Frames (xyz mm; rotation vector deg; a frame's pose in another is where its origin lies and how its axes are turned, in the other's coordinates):
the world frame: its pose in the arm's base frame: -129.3 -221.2 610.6 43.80 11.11 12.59
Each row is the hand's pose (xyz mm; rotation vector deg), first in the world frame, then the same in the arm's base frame.
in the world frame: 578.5 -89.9 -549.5 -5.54 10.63 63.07
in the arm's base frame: 298.4 233.3 105.4 39.43 -4.84 76.51
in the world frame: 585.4 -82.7 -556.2 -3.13 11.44 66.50
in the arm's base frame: 302.4 244.6 105.1 41.64 -5.28 80.04
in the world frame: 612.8 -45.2 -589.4 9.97 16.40 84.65
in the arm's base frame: 315.6 300.2 105.4 53.05 -7.18 99.29
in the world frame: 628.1 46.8 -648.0 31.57 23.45 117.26
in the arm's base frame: 303.9 407.5 127.2 69.28 -13.89 134.27
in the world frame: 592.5 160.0 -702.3 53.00 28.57 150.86
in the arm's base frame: 241.8 513.3 171.7 -71.47 22.57 -151.69
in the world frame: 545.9 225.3 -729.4 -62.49 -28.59 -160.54
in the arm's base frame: 182.0 564.6 202.7 -58.04 24.08 -132.19
